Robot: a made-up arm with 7 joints.
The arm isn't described. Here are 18 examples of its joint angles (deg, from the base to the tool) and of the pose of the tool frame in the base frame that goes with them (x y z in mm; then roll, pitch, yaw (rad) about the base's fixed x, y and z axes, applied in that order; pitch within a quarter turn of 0, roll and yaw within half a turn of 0).
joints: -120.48 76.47 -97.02 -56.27 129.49 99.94 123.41
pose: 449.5 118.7 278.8 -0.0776 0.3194 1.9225
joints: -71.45 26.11 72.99 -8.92 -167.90 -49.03 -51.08
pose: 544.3 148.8 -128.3 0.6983 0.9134 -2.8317
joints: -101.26 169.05 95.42 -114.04 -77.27 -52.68 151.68
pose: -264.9 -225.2 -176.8 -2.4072 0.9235 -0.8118
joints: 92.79 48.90 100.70 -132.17 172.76 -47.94 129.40
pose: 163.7 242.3 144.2 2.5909 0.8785 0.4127
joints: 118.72 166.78 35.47 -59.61 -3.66 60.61 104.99
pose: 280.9 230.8 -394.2 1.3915 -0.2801 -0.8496
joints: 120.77 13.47 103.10 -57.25 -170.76 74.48 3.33
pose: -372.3 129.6 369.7 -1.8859 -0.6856 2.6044
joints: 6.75 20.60 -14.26 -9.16 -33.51 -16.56 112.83
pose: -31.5 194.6 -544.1 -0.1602 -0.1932 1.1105
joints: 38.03 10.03 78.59 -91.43 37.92 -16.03 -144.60
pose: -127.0 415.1 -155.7 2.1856 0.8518 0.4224
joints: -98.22 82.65 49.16 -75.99 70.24 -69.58 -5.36
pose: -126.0 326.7 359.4 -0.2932 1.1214 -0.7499
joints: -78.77 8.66 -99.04 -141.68 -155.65 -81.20 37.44
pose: -115.4 -242.8 -112.8 -0.4902 0.3997 0.9410
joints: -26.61 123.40 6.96 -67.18 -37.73 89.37 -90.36
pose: 247.6 255.6 381.2 2.3491 0.3749 1.3909
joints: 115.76 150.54 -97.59 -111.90 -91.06 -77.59 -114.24
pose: -171.8 262.7 243.4 -2.8252 -0.3796 1.6677
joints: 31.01 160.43 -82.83 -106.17 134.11 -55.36 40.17
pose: -26.6 415.2 3.7 1.0790 -1.2386 -0.0949
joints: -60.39 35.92 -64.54 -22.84 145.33 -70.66 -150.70
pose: 524.6 124.1 -206.3 1.8997 0.0227 -0.4764
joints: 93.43 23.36 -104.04 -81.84 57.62 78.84 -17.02
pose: -318.4 -368.5 -15.2 -2.6011 0.1140 -1.4013
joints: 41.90 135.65 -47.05 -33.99 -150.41 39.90 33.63
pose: 168.0 515.1 178.3 -0.9345 -0.4340 2.2690
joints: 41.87 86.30 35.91 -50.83 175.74 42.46 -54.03
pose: 142.5 532.1 0.7 -1.3728 -1.0183 1.6204
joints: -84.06 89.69 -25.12 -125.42 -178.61 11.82 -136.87
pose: 181.3 -124.1 272.9 1.8846 0.1257 -3.0220
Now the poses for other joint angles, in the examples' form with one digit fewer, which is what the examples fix.
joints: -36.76 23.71 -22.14 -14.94 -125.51 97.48 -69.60
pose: 400 152 -391 -2.678 0.285 1.575
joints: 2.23 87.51 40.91 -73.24 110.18 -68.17 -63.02
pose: 277 370 212 -2.610 -0.292 -2.023
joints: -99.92 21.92 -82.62 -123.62 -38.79 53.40 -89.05
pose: 43 -347 -69 -2.096 0.838 -0.291
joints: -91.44 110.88 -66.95 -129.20 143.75 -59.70 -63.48
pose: 306 -35 136 2.937 -0.542 -2.872
